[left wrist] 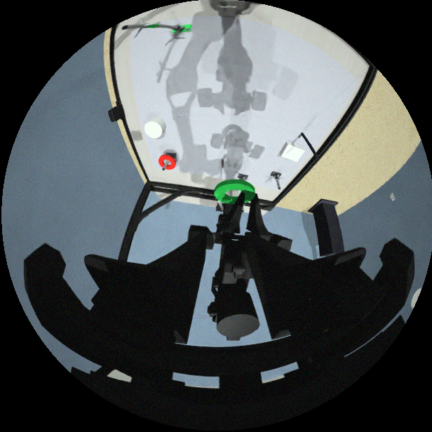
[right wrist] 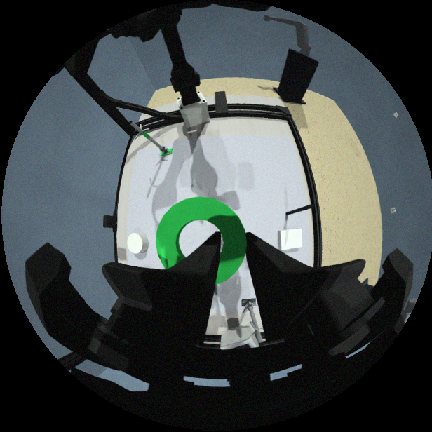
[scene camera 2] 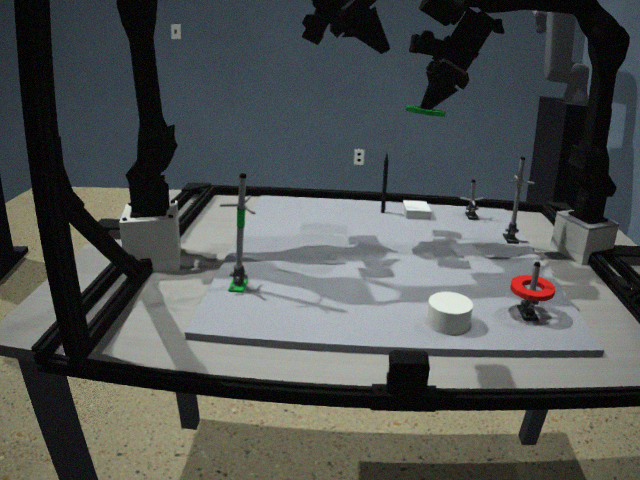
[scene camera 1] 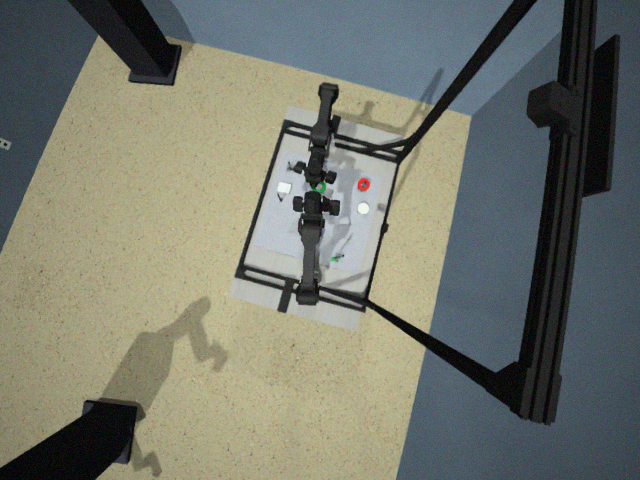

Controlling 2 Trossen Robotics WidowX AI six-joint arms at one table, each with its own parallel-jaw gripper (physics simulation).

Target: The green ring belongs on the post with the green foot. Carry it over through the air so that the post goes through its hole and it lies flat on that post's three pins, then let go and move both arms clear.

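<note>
The green ring hangs high above the board, nearly flat in scene camera 2. My right gripper is shut on the ring's band, with one finger in the hole. My left gripper is partly open and empty, higher and to the left of the ring in scene camera 2. The post with the green foot stands upright at the left in scene camera 2, its pins near the top and a green band below them. The ring is well apart from it.
A red ring sits on a short post at the right in scene camera 2, beside a white cylinder. A white box, a black rod, a short post and a taller post stand farther back.
</note>
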